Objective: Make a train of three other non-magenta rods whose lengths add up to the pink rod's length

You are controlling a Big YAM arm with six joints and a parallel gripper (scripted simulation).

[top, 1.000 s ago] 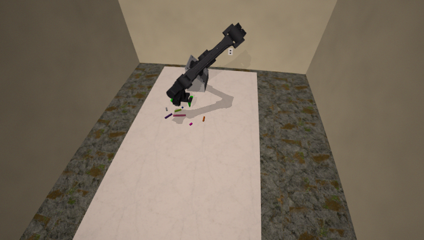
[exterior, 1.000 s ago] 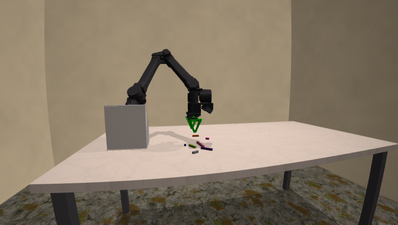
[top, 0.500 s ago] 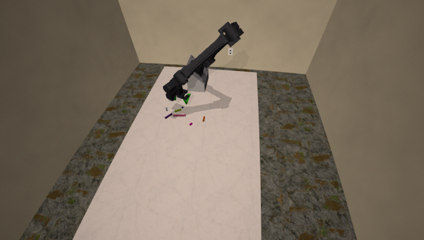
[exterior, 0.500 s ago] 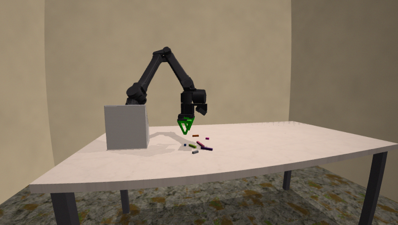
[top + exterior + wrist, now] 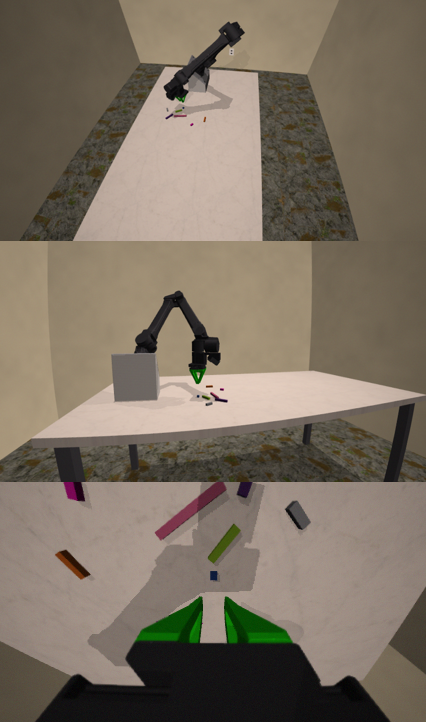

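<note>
Right now my hand is 70 mm above the blue rod. From my hand the other things lie so: pink rod 80 mm ahead, 10 mm to the right, 70 mm below; grey rod 20 mm ahead, 120 mm to the right, 70 mm below; lime rod 30 mm ahead, 30 mm to the right, 70 mm below.
</note>
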